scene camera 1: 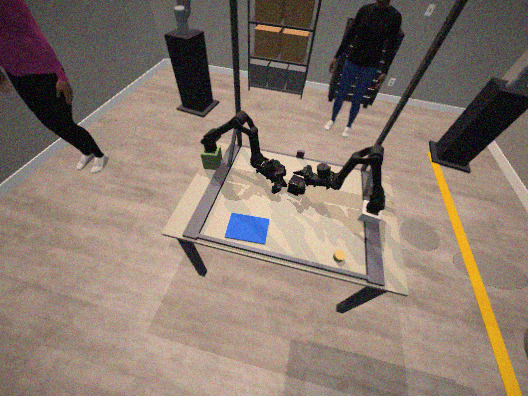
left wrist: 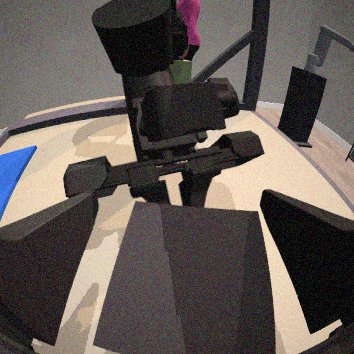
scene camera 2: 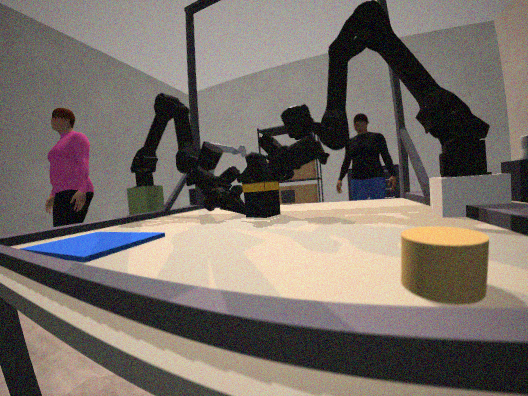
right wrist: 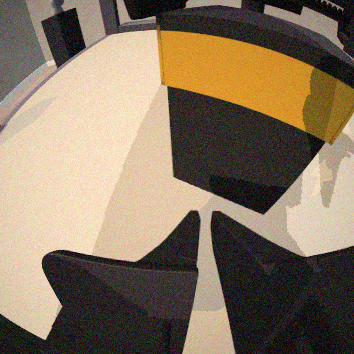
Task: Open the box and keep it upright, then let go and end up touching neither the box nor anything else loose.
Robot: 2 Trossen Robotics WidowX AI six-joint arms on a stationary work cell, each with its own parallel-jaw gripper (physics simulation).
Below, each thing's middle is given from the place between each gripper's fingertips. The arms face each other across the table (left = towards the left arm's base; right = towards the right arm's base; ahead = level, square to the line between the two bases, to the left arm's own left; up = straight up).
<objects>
I see the flat blue mat [scene camera 2: 84, 248] 350 mm ahead of my left hand, 110 mm to the right of it and 90 mm below it. The rest, counted from my left hand: yellow cylinder [scene camera 2: 449, 265] 320 mm ahead, 360 mm to the left, 80 mm below.
Right now my right hand is 36 cm short of the flat blue mat and 10 cm to the left of it. Round my right hand: yellow cylinder: 38 cm to the left, 33 cm ahead, 1 cm above.
</objects>
